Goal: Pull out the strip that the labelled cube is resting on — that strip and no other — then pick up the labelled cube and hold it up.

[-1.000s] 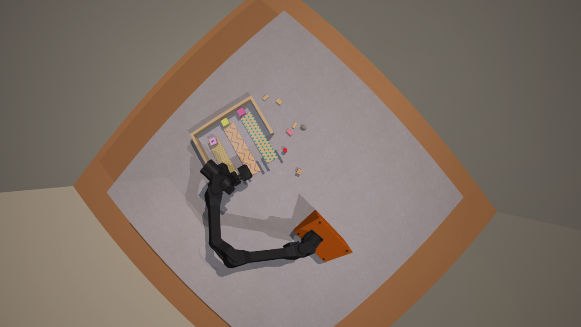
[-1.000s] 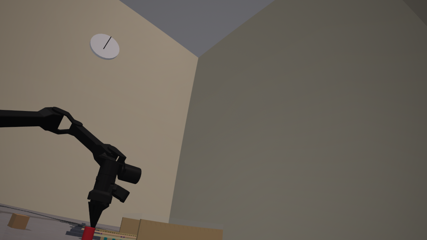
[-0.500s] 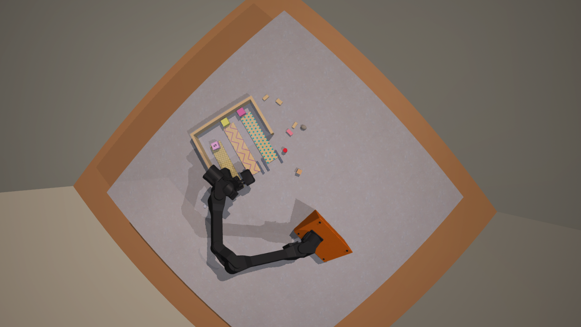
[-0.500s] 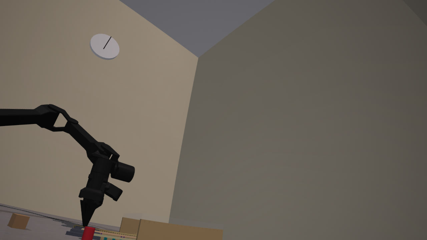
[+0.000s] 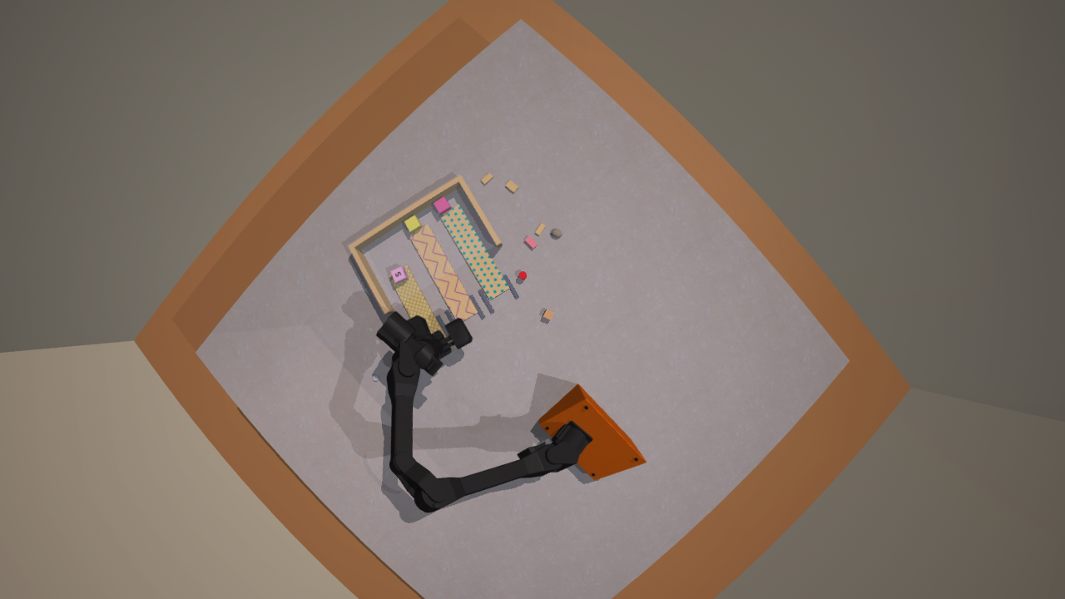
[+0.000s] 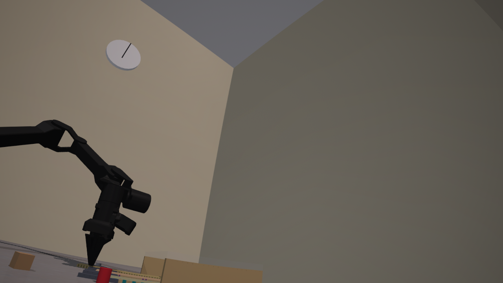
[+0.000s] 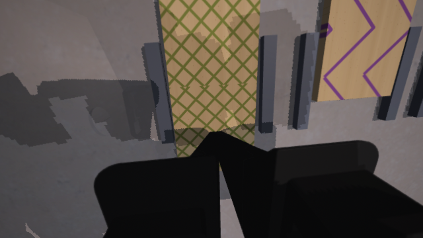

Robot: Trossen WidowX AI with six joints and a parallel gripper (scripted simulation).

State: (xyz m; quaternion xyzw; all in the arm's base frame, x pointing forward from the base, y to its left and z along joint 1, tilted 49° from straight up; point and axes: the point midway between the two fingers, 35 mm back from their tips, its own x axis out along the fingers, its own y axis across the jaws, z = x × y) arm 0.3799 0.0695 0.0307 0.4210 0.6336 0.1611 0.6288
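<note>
My gripper tip is now 90 mm short of the lattice strip and 30 mm to the left of it. Round my gripper tip: pink block (10 mm behind, 340 mm to the right); then grey stone (40 mm behind, 390 mm to the right); then red cylinder (50 mm behind, 260 mm to the right, 10 mm above).
</note>
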